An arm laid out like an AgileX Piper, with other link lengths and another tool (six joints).
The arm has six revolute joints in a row. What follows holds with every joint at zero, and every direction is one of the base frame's. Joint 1 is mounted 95.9 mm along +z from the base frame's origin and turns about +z. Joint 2 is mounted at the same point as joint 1 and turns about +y. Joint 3 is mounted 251.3 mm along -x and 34.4 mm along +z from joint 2 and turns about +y. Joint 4 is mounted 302.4 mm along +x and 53.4 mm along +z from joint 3 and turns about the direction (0.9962, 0, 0.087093). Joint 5 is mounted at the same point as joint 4 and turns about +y. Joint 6 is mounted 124.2 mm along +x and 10.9 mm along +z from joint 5 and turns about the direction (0.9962, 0, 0.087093). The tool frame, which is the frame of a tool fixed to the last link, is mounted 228.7 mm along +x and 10.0 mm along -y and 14.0 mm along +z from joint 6; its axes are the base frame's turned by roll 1.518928, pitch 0.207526 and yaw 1.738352 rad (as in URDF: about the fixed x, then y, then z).
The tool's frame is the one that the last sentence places.
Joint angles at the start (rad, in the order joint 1, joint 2, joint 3, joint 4, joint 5, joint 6):
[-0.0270 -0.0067 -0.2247 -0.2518 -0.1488 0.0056]
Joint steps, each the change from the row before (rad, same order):
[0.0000 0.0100 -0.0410 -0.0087 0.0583 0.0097]
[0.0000 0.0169 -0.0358 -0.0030 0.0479 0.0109]
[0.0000 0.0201 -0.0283 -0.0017 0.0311 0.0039]
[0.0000 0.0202 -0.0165 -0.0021 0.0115 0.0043]
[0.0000 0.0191 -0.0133 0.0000 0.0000 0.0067]
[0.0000 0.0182 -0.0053 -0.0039 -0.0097 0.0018]
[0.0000 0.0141 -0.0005 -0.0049 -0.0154 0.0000]
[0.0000 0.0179 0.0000 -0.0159 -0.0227 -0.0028]
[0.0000 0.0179 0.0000 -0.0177 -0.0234 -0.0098]
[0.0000 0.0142 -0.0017 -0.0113 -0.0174 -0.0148]
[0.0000 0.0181 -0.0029 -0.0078 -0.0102 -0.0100]
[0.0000 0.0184 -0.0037 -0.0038 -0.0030 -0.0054]
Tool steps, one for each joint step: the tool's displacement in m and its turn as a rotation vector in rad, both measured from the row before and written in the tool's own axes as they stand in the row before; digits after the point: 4 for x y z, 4 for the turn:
[-0.0057 0.0002 0.0004 0.0286 -0.0014 0.0054]
[-0.0040 -0.0022 0.0012 0.0281 0.0005 0.0129]
[-0.0026 -0.0021 0.0019 0.0224 0.0018 0.0063]
[-0.0006 -0.0023 0.0027 0.0141 0.0034 0.0048]
[-0.0005 0.0002 0.0027 0.0040 0.0024 0.0075]
[0.0008 -0.0009 0.0031 0.0025 0.0038 -0.0017]
[0.0012 -0.0001 0.0026 -0.0019 0.0034 -0.0053]
[0.0017 0.0007 0.0034 -0.0029 0.0047 -0.0193]
[0.0019 0.0011 0.0034 -0.0022 0.0053 -0.0280]
[0.0011 0.0015 0.0026 -0.0015 0.0037 -0.0265]
[0.0020 -0.0020 0.0033 0.0062 0.0062 -0.0165]
[0.0022 -0.0042 0.0034 0.0111 0.0071 -0.0068]

